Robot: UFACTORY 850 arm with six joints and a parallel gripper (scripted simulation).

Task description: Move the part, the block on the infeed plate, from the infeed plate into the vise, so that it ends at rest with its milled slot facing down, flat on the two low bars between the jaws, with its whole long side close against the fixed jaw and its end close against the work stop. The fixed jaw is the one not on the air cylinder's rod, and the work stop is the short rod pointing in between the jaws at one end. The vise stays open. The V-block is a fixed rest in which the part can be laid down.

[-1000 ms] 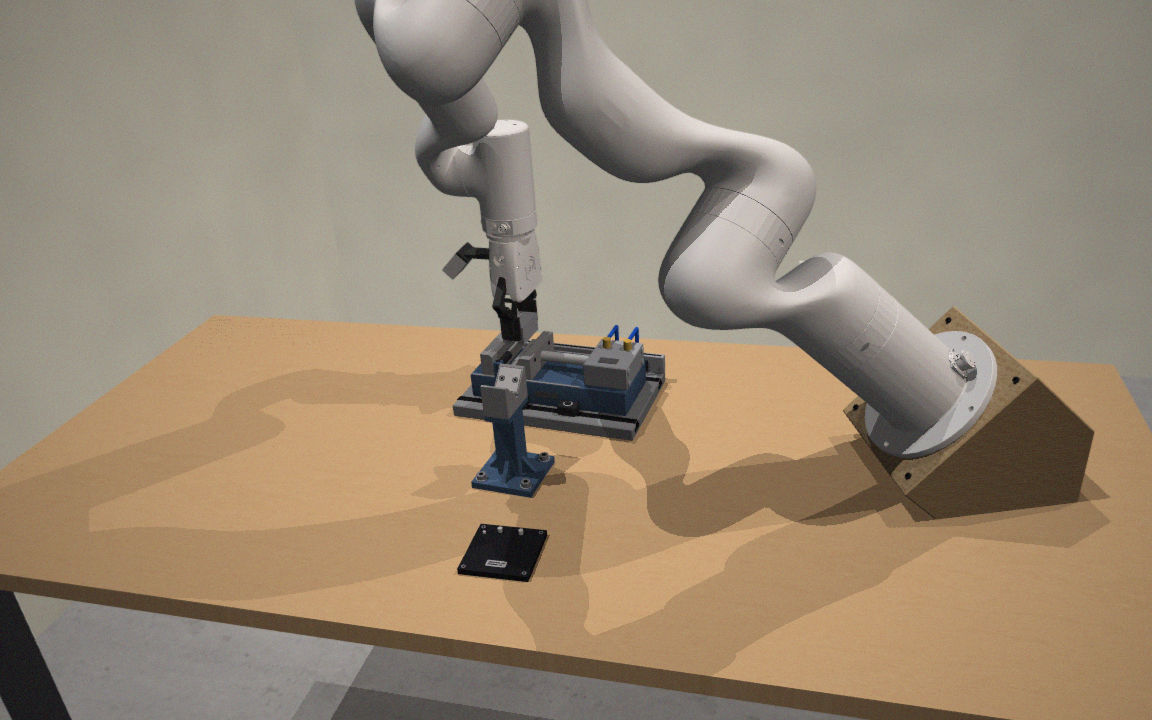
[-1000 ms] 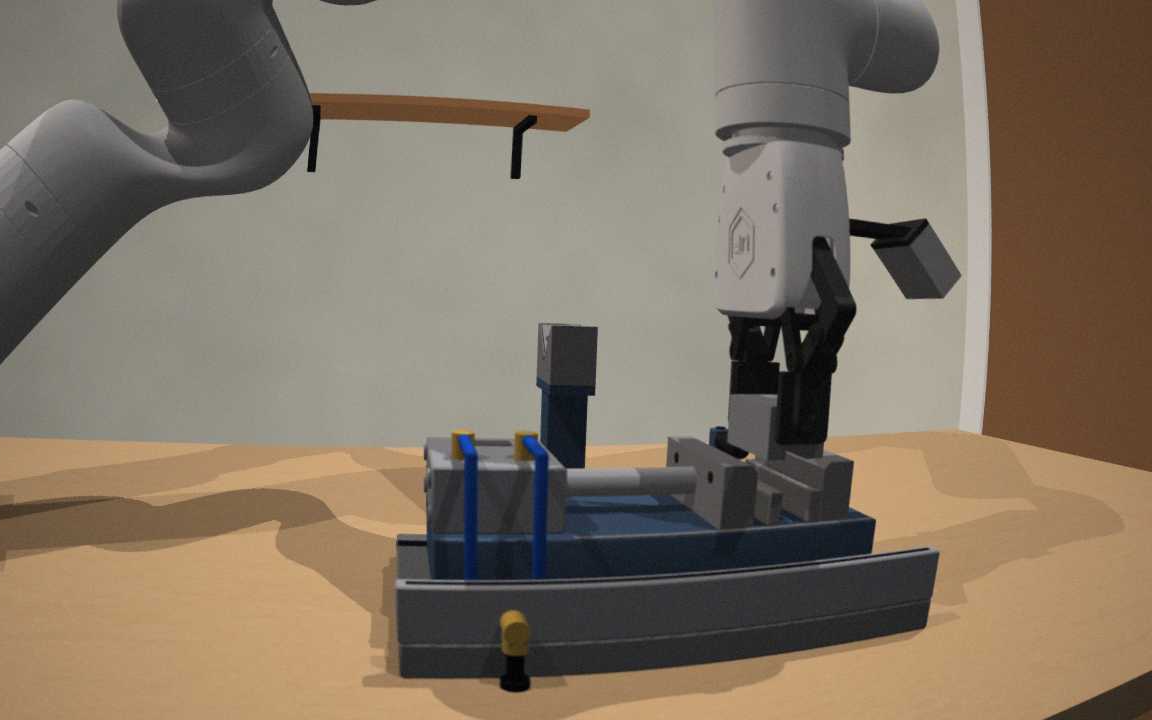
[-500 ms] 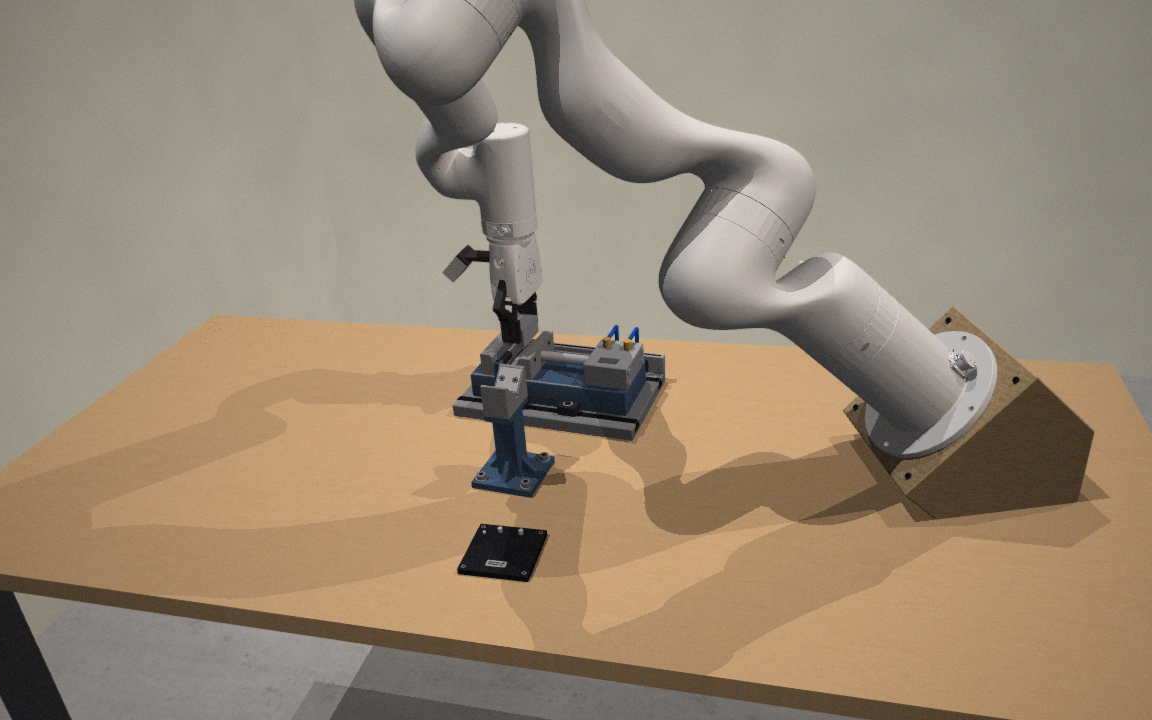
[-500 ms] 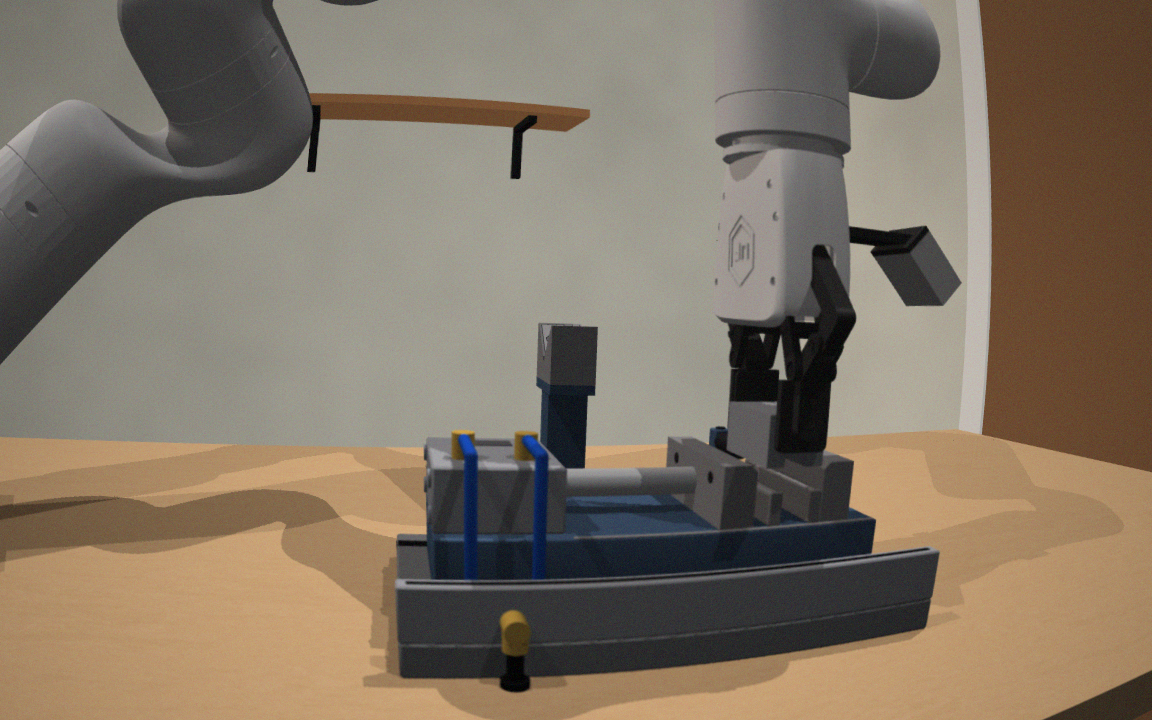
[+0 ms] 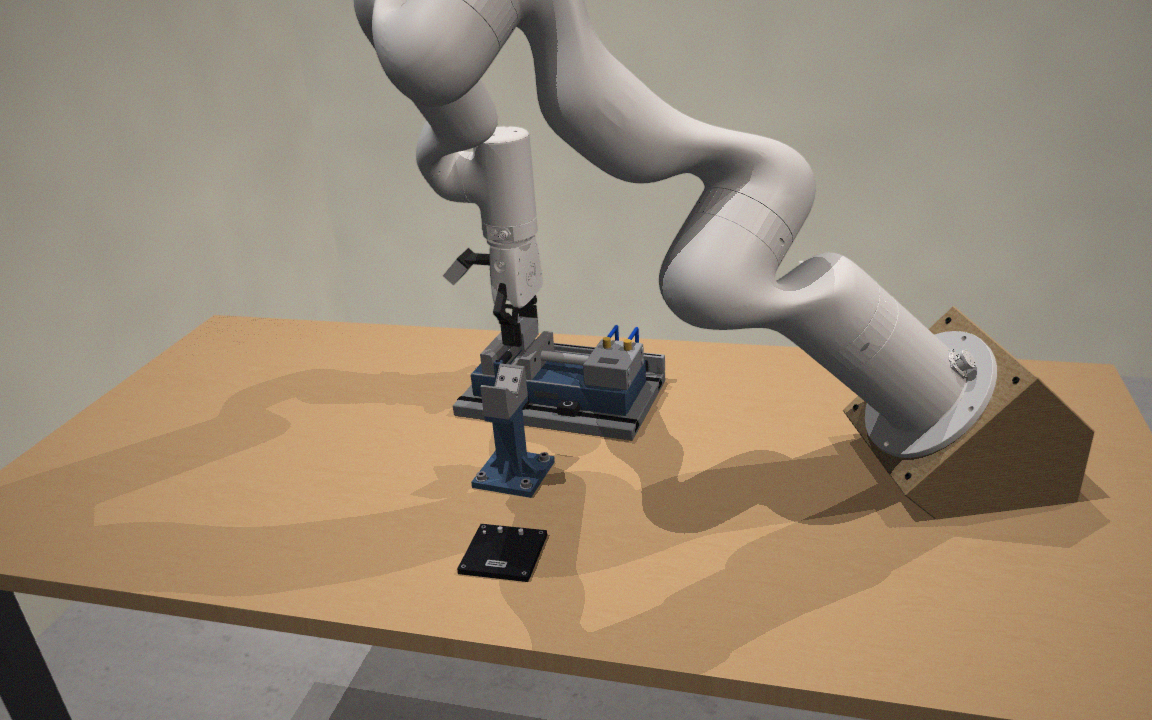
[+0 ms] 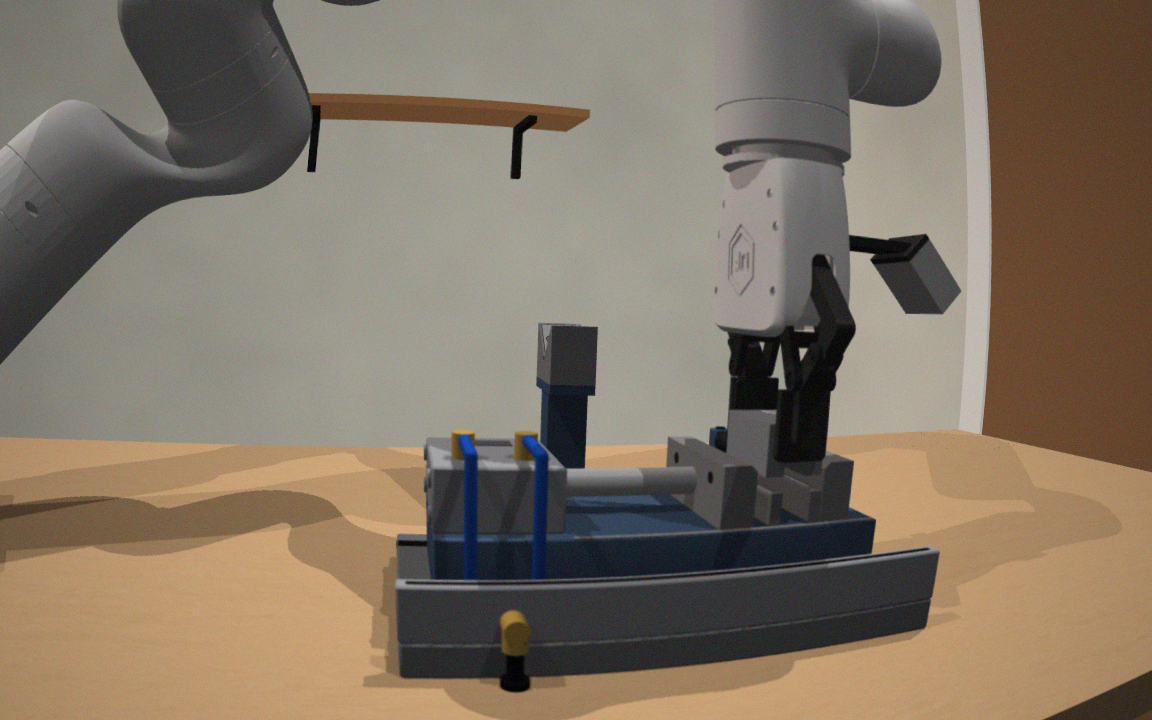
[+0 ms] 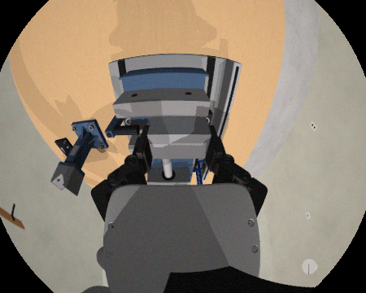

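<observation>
Right now the fixed jaw is 30 mm ahead of my hand, 30 mm to the left of it and 40 mm below it. From my hand the other things lie so: moving jaw: 40 mm behind, 10 mm to the left, 40 mm below; then work stop: 10 mm behind, 70 mm to the left, 30 mm below; then part: 20 mm below.
</observation>
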